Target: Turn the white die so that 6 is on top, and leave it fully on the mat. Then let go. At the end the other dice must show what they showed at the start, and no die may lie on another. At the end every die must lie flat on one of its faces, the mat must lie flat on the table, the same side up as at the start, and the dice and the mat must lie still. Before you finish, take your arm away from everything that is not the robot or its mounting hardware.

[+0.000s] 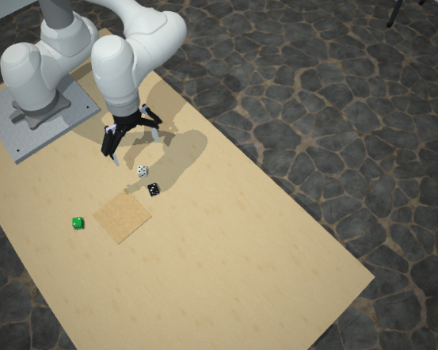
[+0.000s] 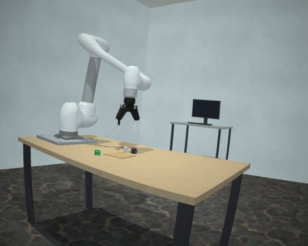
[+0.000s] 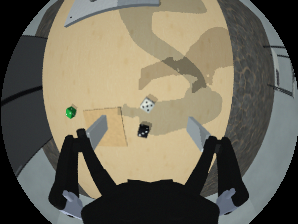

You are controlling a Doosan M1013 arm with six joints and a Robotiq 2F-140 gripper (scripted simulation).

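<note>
The white die is 130 mm below my hand. The rest, counted from my hand: green die: 10 mm ahead, 270 mm to the right, 130 mm below; tan mat: 80 mm ahead, 150 mm to the right, 150 mm below; black die: 80 mm ahead, 20 mm to the right, 130 mm below.
</note>
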